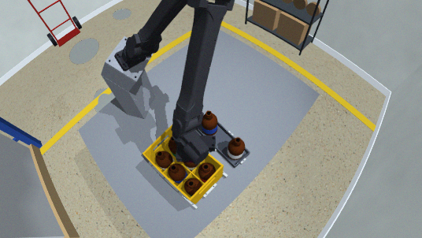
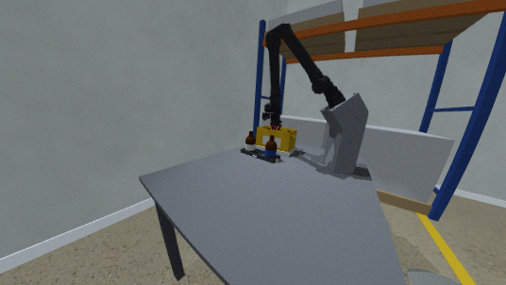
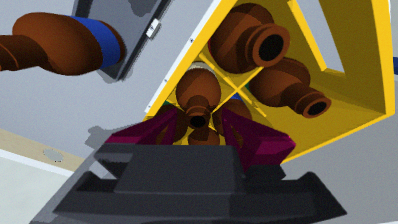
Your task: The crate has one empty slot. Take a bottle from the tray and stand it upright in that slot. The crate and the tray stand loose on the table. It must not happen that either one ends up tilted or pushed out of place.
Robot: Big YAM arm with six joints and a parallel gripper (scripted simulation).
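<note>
Right now my hand is 60 mm above the glass bottle. The rest, counted from my hand: yellow crate: 70 mm below, 40 mm to the right, 10 mm ahead; dark tray: 180 mm to the left, 140 mm below.
</note>
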